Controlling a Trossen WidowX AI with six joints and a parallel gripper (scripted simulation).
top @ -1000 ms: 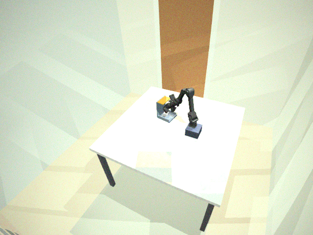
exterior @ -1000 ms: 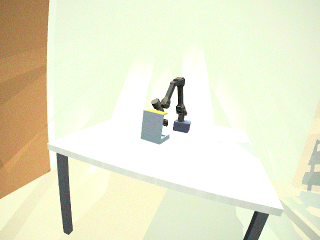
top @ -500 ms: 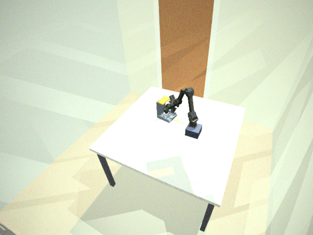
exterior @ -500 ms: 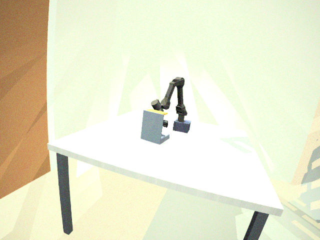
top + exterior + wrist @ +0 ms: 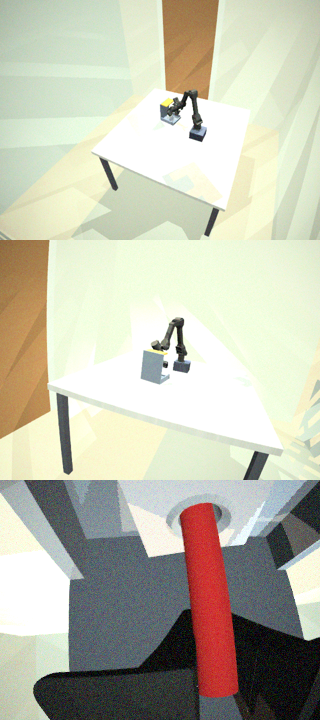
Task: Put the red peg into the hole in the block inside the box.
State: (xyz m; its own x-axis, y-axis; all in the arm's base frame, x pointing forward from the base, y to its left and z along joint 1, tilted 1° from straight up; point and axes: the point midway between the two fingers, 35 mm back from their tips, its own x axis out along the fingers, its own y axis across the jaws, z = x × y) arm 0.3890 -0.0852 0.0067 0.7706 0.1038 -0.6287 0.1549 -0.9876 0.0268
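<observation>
Right now my gripper tip is 20 mm short of the box wall and 40 mm below it. Also, from my gripper tip: red peg (30 mm behind, 10 mm below); yellow roof (20 mm behind, 10 mm to the left, 140 mm above).
</observation>
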